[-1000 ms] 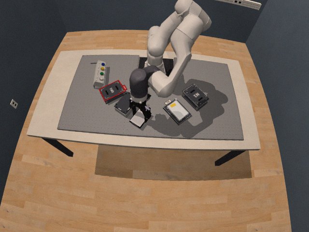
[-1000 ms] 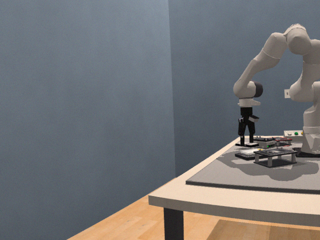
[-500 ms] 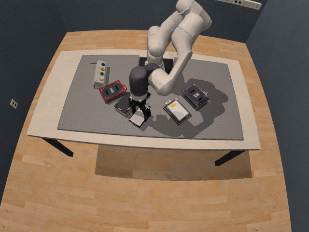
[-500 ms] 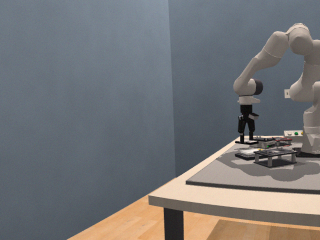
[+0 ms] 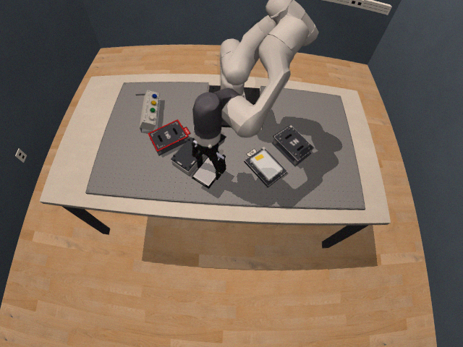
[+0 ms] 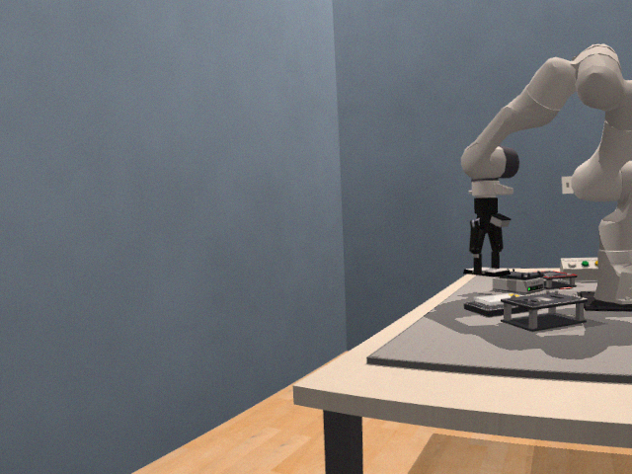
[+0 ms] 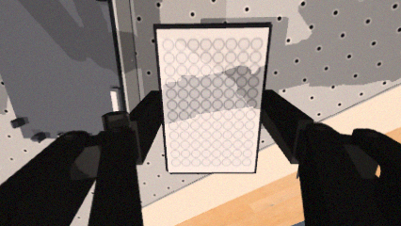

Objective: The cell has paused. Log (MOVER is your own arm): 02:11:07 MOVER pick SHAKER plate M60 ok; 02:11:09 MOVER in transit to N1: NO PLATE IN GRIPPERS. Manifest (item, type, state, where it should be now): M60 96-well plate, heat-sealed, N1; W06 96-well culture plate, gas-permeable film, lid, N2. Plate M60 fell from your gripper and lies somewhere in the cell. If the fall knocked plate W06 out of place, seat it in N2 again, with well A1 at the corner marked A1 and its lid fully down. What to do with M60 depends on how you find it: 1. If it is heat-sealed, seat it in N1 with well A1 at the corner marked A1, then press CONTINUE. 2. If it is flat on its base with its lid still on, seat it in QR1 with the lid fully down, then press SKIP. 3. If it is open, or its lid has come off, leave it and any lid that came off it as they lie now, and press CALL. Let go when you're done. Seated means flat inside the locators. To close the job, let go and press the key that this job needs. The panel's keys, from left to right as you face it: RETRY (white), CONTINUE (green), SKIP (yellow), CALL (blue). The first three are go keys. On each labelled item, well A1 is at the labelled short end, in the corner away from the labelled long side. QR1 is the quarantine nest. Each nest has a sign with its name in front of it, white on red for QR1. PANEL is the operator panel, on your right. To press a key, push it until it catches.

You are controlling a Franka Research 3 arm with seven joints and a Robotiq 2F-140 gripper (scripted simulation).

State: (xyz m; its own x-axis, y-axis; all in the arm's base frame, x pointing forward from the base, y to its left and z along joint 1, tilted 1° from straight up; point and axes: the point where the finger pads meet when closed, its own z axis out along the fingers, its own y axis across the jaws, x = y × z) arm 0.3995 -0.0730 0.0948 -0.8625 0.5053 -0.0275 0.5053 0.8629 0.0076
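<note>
Now: the A1 mark 370 mm to the left of my hand, 280 mm behind it and 40 mm below it. Also, from my hand: plate W06 (250 mm to the left, 70 mm behind, 60 mm below); then shaker block (100 mm to the right, 60 mm behind, 40 mm below); then plate M60 (20 mm below).
</note>
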